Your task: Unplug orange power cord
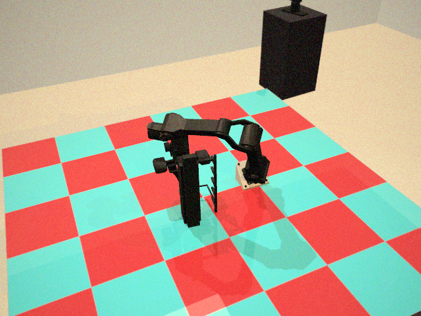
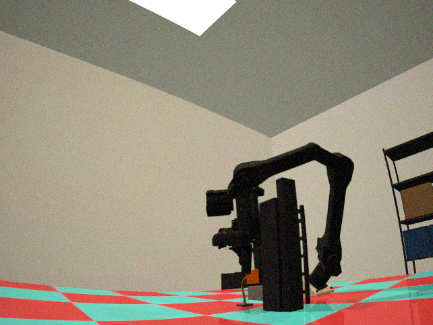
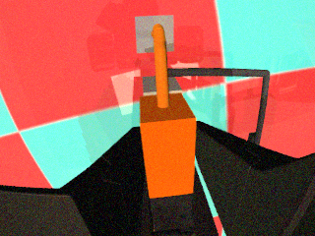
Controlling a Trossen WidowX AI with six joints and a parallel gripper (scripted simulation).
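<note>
My gripper tip is now 30 mm to the right of the orange plug. The rest, counted from my gripper tip: black slab: 130 mm to the left, 60 mm above, 30 mm ahead.
</note>
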